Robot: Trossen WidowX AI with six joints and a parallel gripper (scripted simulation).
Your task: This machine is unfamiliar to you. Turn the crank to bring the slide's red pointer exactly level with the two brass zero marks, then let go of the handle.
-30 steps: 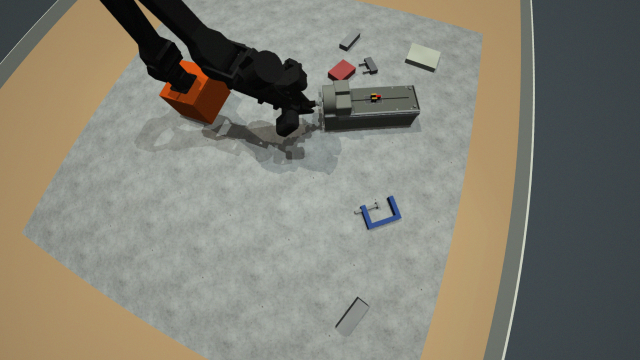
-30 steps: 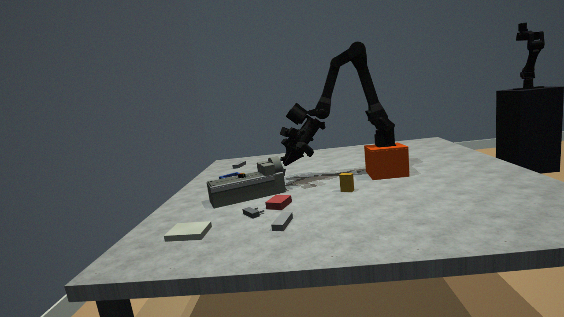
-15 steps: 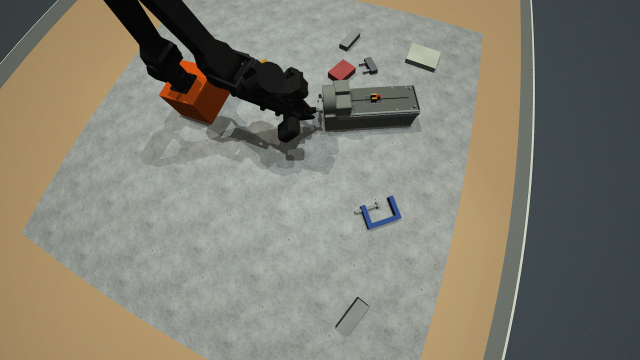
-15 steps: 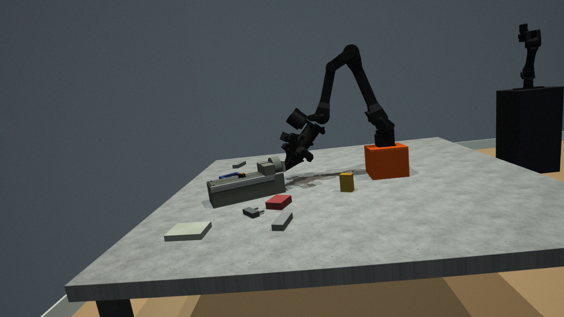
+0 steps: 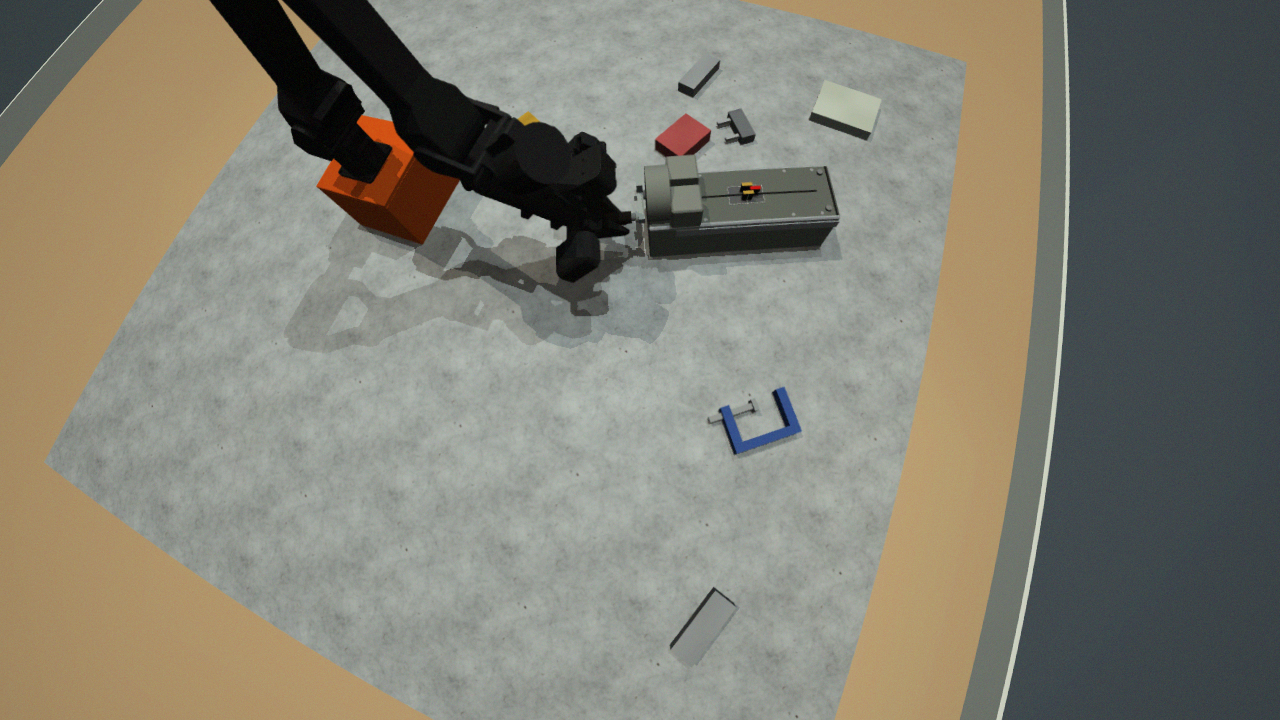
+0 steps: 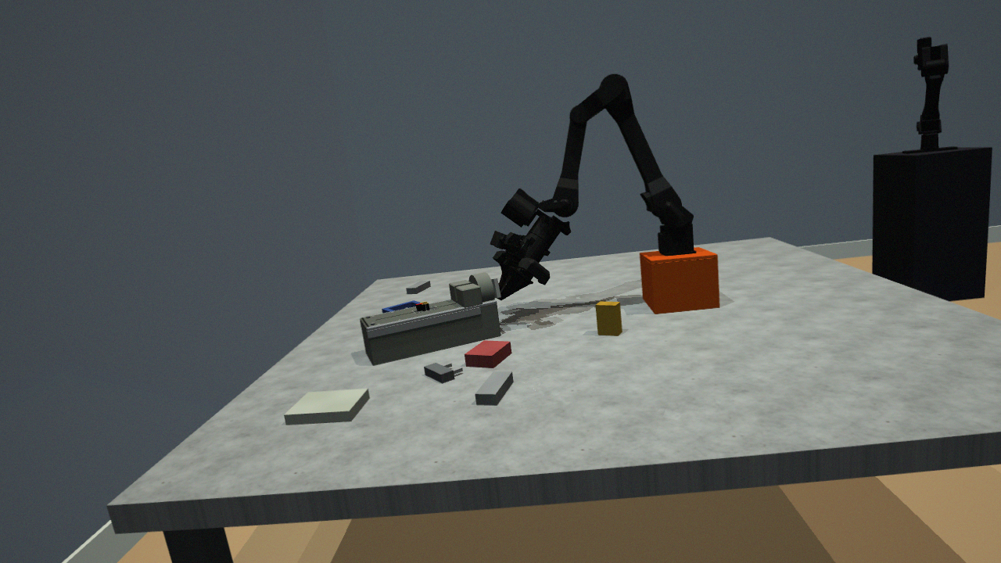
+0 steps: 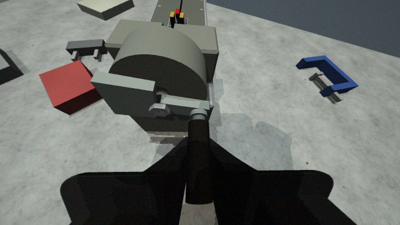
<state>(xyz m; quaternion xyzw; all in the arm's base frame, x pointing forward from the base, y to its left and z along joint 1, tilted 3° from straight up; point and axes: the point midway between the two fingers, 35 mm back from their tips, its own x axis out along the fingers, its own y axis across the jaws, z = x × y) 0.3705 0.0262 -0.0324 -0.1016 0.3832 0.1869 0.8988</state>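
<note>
Right now my gripper tip is 2 cm past the black crank handle, 1 cm to the left of it and 3 cm below it. Also, from my gripper tip: red pointer: 15 cm ahead, 10 cm to the left, 2 cm above; then yellow block: 22 cm behind, 13 cm to the left, 3 cm below; then red block: 1 cm ahead, 21 cm to the left, 5 cm below.
</note>
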